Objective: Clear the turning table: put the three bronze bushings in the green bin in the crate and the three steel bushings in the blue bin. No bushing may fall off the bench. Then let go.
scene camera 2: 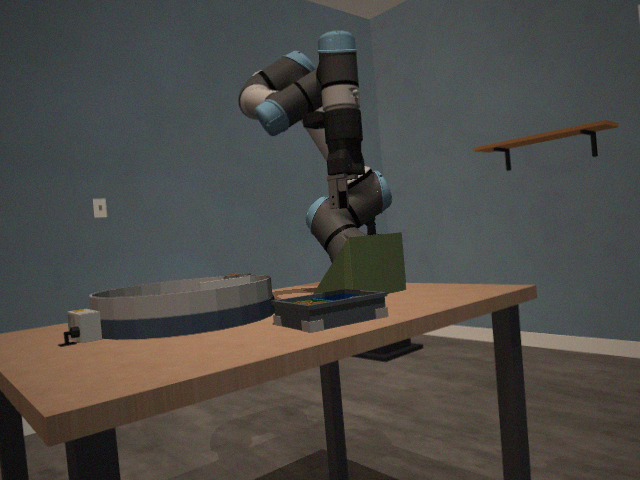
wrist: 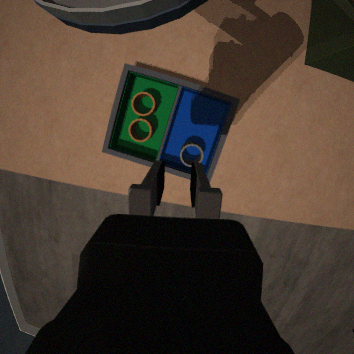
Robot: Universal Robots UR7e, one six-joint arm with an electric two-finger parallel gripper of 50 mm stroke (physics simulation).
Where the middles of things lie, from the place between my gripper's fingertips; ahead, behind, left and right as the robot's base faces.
Scene:
My hand is 30 mm short of the crate (scene camera 2: 338, 309), 30 mm to the left of it and 200 mm above it. From my hand the other things lie so: turning table (scene camera 2: 182, 307): 170 mm ahead, 400 mm to the right, 180 mm below.

